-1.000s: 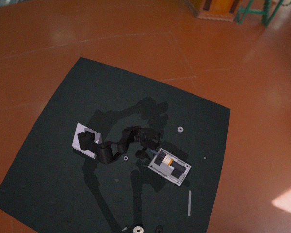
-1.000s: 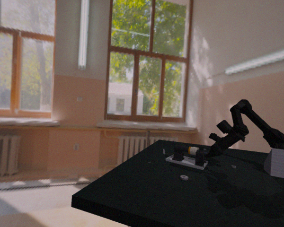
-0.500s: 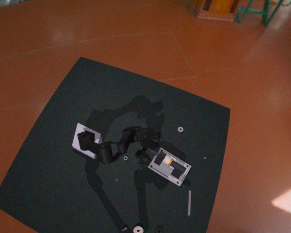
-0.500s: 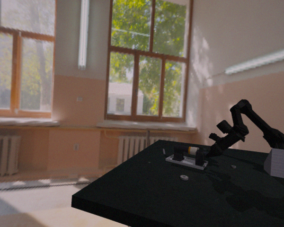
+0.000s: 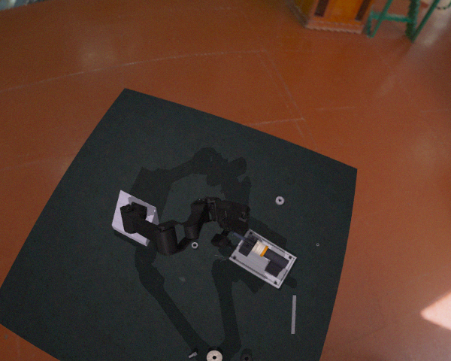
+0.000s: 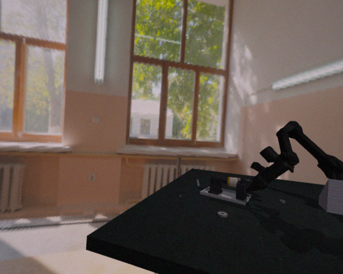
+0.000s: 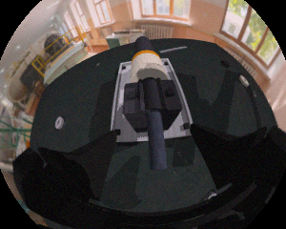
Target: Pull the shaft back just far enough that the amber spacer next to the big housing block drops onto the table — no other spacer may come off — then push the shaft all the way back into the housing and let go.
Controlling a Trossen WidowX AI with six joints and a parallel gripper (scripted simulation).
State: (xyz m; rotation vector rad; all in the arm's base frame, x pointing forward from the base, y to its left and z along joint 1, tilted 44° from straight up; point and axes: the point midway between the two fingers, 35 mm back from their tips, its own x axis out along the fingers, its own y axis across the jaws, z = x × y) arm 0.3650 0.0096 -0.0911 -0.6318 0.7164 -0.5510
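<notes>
Now: gripper tip 60 mm short of the white spacer, 10 mm to the left of it and 20 mm below it. From my gripper tip the other things lie so: dark blue shaft (70 mm ahead, 20 mm to the right, 20 mm above); then amber spacer (90 mm ahead, 20 mm to the right, 20 mm above); then cream spacer (70 mm ahead, 20 mm to the right, 20 mm above).
</notes>
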